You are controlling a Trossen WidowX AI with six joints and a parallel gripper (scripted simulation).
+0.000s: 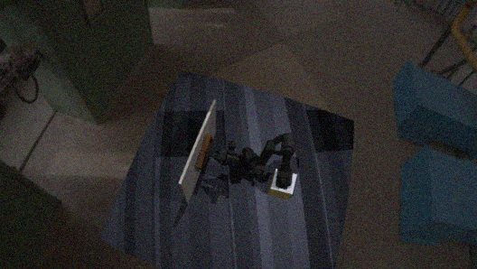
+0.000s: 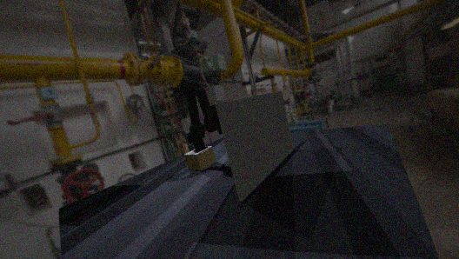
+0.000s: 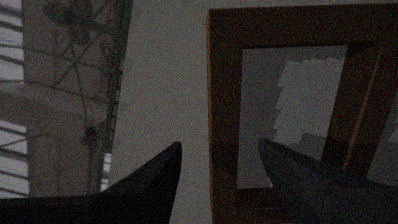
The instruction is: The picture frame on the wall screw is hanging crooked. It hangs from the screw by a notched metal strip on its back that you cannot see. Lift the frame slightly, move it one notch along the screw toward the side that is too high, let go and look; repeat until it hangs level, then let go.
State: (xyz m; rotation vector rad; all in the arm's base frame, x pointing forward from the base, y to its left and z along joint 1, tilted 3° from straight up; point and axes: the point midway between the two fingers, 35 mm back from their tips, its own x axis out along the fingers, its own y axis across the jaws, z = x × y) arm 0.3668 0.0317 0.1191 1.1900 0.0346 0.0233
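My gripper tip is now 3 cm short of the picture frame, 2 cm to the left of it and 5 cm above it. Also, from my gripper tip: wall panel (4 cm ahead, 1 cm to the right, 7 cm below).
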